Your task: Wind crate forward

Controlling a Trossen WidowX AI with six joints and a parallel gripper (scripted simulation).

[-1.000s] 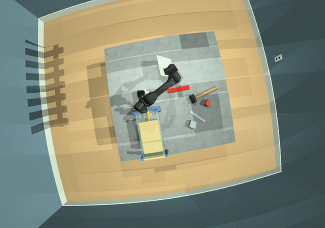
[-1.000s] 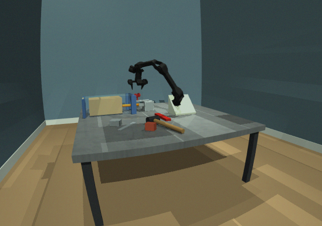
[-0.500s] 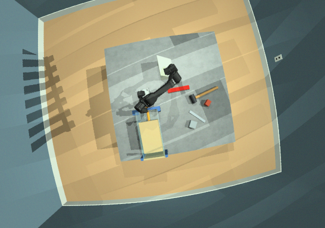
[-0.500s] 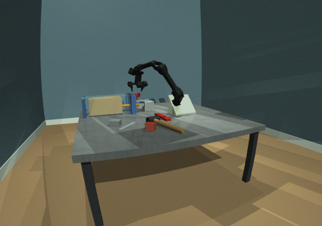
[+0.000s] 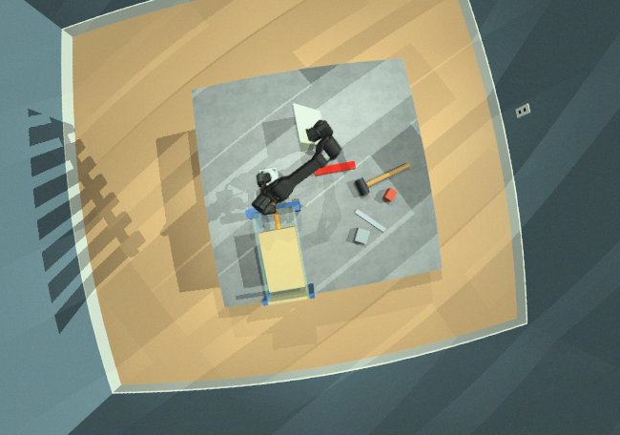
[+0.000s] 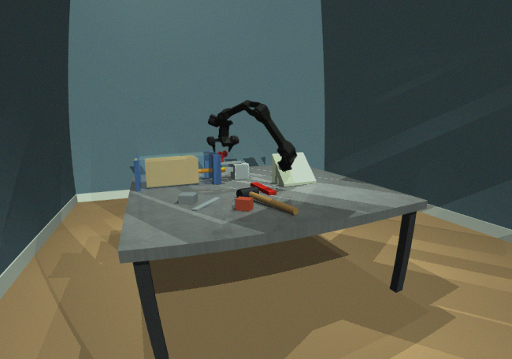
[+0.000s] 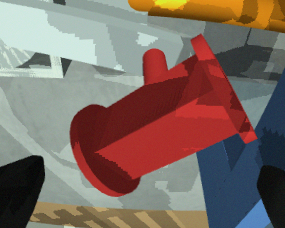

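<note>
Right now my gripper tip is 2 cm to the right of the red spool-shaped handle grip and 3 cm above it. From my gripper tip the other things lie so: clear-panelled cubby 31 cm ahead, 4 cm below; winch handle 3 cm behind, 3 cm to the left, 5 cm below; grey winch 11 cm behind, 5 cm to the left, 13 cm below.
</note>
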